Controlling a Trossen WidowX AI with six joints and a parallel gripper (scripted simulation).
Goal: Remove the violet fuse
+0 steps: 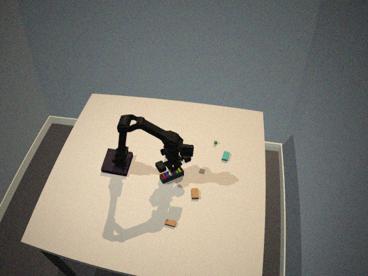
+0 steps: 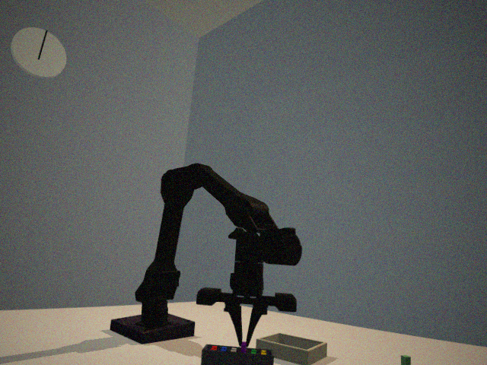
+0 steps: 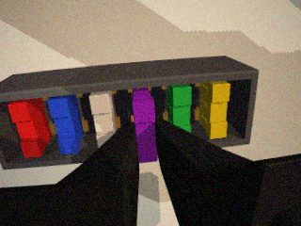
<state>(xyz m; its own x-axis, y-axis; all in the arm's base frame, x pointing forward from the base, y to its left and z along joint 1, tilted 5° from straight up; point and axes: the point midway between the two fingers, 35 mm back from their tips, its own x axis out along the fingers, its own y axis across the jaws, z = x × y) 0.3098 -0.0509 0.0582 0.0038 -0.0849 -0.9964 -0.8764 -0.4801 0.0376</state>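
Right now the green fuse is 2 cm below my gripper tip, 2 cm ahead of it and 1 cm to the left of it. Also, from my gripper tip: yellow fuse: 3 cm ahead, 2 cm to the left, 2 cm below; violet fuse: 1 cm below; white fuse: 2 cm below, 2 cm behind, 1 cm to the right.
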